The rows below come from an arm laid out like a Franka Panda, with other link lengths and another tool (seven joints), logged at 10 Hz.
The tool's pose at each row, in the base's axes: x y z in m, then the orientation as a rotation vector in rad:
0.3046, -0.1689, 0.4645, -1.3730, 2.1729, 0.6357
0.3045, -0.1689, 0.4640, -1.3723, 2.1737, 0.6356
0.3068, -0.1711, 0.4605, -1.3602, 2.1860, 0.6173
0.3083, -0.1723, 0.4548, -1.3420, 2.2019, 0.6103
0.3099, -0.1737, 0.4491, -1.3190, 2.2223, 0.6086
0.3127, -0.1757, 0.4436, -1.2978, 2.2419, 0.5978
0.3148, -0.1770, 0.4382, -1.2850, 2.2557, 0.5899
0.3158, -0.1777, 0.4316, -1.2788, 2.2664, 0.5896
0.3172, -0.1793, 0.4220, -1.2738, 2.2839, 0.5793
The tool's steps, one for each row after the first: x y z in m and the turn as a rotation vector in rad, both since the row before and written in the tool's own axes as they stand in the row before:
0.0003, 0.0000, 0.0004, 0.0002, 0.0002, 0.0007
0.0028, -0.0034, 0.0017, 0.0151, 0.0066, 0.0082
0.0038, -0.0025, 0.0040, 0.0090, 0.0039, 0.0156
0.0038, -0.0027, 0.0039, 0.0063, 0.0040, 0.0215
0.0035, -0.0041, 0.0036, 0.0119, 0.0063, 0.0183
0.0032, -0.0031, 0.0039, 0.0077, 0.0057, 0.0117
0.0039, -0.0021, 0.0050, 0.0005, 0.0052, 0.0084
0.0061, -0.0033, 0.0070, 0.0057, 0.0129, 0.0091

